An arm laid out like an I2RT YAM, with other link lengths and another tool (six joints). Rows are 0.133 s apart.
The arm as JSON. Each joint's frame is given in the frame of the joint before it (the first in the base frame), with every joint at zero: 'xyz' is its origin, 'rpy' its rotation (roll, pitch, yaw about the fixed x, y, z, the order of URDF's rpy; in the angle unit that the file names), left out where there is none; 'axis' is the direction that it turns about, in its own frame. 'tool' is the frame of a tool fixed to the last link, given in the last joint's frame.
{
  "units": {
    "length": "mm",
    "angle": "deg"
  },
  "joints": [
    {
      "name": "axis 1",
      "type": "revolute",
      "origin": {
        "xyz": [
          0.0,
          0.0,
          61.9
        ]
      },
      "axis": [
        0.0,
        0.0,
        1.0
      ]
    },
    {
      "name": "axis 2",
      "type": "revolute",
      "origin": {
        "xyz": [
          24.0,
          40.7,
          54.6
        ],
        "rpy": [
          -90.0,
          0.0,
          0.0
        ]
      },
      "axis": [
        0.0,
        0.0,
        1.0
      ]
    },
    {
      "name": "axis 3",
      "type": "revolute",
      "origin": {
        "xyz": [
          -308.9,
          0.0,
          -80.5
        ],
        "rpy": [
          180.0,
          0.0,
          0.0
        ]
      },
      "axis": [
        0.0,
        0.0,
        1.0
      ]
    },
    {
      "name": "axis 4",
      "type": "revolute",
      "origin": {
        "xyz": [
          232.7,
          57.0,
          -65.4
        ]
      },
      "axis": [
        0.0,
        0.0,
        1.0
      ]
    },
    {
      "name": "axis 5",
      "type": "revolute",
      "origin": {
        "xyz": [
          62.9,
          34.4,
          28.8
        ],
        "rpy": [
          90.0,
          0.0,
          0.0
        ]
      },
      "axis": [
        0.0,
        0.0,
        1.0
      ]
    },
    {
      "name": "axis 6",
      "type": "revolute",
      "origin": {
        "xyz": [
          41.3,
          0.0,
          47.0
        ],
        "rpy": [
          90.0,
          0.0,
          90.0
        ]
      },
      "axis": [
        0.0,
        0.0,
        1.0
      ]
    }
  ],
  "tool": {
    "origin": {
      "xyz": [
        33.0,
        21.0,
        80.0
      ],
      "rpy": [
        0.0,
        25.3,
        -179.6
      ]
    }
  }
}
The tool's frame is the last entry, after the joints.
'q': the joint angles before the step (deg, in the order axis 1, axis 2, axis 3, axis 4, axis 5, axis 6). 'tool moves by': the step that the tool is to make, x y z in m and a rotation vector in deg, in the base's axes. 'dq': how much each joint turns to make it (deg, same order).
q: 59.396 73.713 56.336 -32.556 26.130 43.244
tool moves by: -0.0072 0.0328 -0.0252 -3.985 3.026 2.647
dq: 4.848 7.799 1.143 0.604 0.697 2.488
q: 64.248 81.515 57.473 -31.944 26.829 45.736
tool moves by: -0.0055 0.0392 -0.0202 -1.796 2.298 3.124
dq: 3.789 7.977 3.137 1.624 -0.805 1.449
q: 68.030 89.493 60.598 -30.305 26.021 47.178
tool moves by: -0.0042 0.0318 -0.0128 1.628 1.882 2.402
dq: 1.967 4.921 2.413 2.967 -2.230 0.919
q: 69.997 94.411 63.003 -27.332 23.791 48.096
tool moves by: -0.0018 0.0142 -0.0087 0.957 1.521 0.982
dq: 0.493 2.401 0.878 1.700 -1.753 0.538
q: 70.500 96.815 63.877 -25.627 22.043 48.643
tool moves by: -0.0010 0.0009 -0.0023 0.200 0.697 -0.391
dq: -0.007 0.327 -0.004 0.004 -0.419 0.758
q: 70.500 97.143 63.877 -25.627 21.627 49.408
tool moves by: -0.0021 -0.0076 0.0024 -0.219 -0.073 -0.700
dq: 0.003 -1.319 -0.889 -0.825 0.483 0.571
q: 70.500 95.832 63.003 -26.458 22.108 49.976
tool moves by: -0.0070 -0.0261 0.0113 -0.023 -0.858 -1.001
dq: -0.018 -5.486 -3.264 -2.136 1.205 0.464
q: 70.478 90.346 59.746 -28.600 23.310 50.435
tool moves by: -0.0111 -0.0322 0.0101 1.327 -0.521 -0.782
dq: 0.029 -7.534 -4.693 -1.707 0.463 0.728
